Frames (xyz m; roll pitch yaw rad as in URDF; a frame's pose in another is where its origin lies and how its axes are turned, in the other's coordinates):
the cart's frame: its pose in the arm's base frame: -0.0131 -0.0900 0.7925 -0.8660 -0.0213 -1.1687
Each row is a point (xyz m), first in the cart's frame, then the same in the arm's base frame.
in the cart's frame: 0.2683 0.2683 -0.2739
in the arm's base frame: 0.0630 -0.3580 0.4165
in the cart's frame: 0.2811 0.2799 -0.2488
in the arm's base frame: 0.0925 -0.3592 0.4242
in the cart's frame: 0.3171 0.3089 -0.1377
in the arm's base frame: 0.2013 -0.3508 0.4748
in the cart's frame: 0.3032 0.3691 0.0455
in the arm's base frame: 0.3596 -0.2667 0.5473
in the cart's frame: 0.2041 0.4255 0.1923
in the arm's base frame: 0.4569 -0.1165 0.5974
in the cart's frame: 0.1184 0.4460 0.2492
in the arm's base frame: 0.4753 -0.0151 0.6168
